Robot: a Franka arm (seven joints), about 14 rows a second.
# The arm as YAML. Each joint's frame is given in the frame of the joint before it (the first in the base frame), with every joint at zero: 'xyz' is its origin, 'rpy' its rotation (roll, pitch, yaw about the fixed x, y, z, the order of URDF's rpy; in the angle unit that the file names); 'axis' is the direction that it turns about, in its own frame. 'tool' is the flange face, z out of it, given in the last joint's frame.
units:
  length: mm
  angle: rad
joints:
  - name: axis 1
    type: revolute
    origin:
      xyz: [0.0, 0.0, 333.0]
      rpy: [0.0, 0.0, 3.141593]
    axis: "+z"
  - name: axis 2
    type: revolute
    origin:
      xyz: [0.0, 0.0, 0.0]
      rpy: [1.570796, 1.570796, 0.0]
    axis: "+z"
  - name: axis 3
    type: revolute
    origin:
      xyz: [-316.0, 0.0, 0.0]
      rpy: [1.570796, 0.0, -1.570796]
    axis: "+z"
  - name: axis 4
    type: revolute
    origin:
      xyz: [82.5, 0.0, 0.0]
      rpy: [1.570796, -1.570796, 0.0]
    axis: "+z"
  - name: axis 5
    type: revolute
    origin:
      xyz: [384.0, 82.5, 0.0]
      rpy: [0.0, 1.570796, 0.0]
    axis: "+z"
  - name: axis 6
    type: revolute
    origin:
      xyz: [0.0, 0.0, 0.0]
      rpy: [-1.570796, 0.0, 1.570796]
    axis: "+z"
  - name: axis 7
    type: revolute
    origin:
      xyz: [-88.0, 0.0, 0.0]
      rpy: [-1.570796, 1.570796, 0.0]
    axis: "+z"
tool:
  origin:
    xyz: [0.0, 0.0, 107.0]
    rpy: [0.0, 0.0, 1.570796]
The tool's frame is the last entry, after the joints.
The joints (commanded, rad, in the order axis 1, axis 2, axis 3, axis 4, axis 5, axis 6, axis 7), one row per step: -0.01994, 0.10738, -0.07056, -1.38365, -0.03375, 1.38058, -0.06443; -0.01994, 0.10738, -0.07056, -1.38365, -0.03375, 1.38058, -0.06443; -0.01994, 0.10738, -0.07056, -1.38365, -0.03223, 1.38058, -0.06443; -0.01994, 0.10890, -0.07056, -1.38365, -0.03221, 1.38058, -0.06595; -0.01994, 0.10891, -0.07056, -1.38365, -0.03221, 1.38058, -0.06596; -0.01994, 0.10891, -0.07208, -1.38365, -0.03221, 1.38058, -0.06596; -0.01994, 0.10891, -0.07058, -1.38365, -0.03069, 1.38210, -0.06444; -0.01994, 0.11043, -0.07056, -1.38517, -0.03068, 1.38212, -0.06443; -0.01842, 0.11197, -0.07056, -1.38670, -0.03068, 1.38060, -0.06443; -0.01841, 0.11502, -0.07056, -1.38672, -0.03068, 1.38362, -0.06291; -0.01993, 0.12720, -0.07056, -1.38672, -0.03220, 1.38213, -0.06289; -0.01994, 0.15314, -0.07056, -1.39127, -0.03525, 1.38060, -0.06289; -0.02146, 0.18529, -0.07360, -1.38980, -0.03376, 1.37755, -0.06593; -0.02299, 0.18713, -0.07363, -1.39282, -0.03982, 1.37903, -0.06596; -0.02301, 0.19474, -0.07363, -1.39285, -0.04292, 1.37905, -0.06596
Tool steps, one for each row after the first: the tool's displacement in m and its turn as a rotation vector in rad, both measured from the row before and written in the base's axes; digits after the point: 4 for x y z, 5 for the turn. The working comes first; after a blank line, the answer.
Tool pose at each row, in the base's axes (x y z in m, rotation vector in rad; the steps are taken from these numbers as rounded here): 0.5652, -0.0529, 0.6354, 3.10390, -0.04755, -0.17559; 0.5652, -0.0529, 0.6354, 3.10390, -0.04755, -0.17559; 0.5652, -0.0527, 0.6354, 3.10541, -0.04725, -0.17549; 0.5657, -0.0527, 0.6345, 3.10543, -0.04485, -0.17789; 0.5657, -0.0527, 0.6345, 3.10543, -0.04483, -0.17791; 0.5656, -0.0535, 0.6345, 3.10531, -0.04719, -0.17794; 0.5659, -0.0526, 0.6346, 3.10683, -0.04689, -0.17541; 0.5663, -0.0526, 0.6331, 3.10670, -0.04680, -0.18011; 0.5667, -0.0517, 0.6314, 3.10647, -0.04442, -0.18720; 0.5680, -0.0517, 0.6299, 3.10612, -0.04660, -0.18723; 0.5713, -0.0528, 0.6228, 3.10347, -0.04900, -0.20858; 0.5782, -0.0534, 0.6057, 3.09726, -0.04878, -0.25837; 0.5862, -0.0558, 0.5874, 3.09437, -0.05017, -0.31077; 0.5865, -0.0575, 0.5851, 3.08801, -0.05314, -0.31620; 0.5884, -0.0579, 0.5807, 3.08373, -0.05329, -0.32803

0.0000, 0.0000, 0.0000, 0.00000, 0.00000, 0.00000; 0.0000, 0.0002, 0.0000, 0.00150, -0.00014, 0.00012; 0.0005, 0.0000, -0.0009, 0.00023, 0.00156, 0.00151; 0.0000, 0.0000, 0.0000, 0.00000, 0.00001, 0.00001; -0.0001, -0.0008, 0.0000, -0.00017, 0.00000, -0.00151; 0.0003, 0.0009, 0.0001, 0.00135, -0.00170, 0.00015; 0.0004, 0.0000, -0.0015, 0.00018, 0.00302, 0.00000; 0.0004, 0.0009, -0.0017, 0.00031, 0.00458, 0.00145; 0.0013, 0.0000, -0.0015, -0.00040, 0.00002, -0.00138; 0.0033, -0.0011, -0.0071, -0.00115, 0.01379, -0.00169; 0.0069, -0.0006, -0.0171, -0.00197, 0.03226, -0.00025; 0.0080, -0.0024, -0.0183, 0.00234, 0.03368, -0.00164; 0.0003, -0.0017, -0.0023, -0.00584, 0.00395, -0.00146; 0.0019, -0.0004, -0.0044, -0.00290, 0.00792, 0.00002
